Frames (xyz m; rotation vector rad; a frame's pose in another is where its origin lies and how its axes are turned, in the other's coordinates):
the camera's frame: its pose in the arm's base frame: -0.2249 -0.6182 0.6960 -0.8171 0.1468 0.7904
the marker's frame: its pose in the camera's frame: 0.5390 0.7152 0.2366 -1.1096 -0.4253 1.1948
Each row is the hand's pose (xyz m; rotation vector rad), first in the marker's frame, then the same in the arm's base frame.
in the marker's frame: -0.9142 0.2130 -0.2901 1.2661 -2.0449 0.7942
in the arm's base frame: 0.1323 -0.4177 0.8299 1.5833 1.1855 2.4046
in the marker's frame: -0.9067 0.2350 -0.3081 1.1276 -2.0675 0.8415
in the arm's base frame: 0.1426 -0.4360 0.8094 -1.5449 -1.0768 -2.4438
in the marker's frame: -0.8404 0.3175 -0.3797 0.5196 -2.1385 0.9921
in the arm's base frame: 0.1739 -0.4895 0.6976 -1.2953 -0.5358 -2.3433
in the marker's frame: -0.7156 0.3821 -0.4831 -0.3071 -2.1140 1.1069
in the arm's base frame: 0.2210 -0.5053 0.5304 -0.9846 0.0945 -2.0504
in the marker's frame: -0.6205 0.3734 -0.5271 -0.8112 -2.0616 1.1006
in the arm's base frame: 0.2355 -0.4622 0.4356 -0.8388 0.4466 -1.8081
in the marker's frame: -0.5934 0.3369 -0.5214 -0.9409 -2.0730 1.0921
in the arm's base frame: 0.2291 -0.4177 0.4270 -0.8354 0.5317 -1.7242
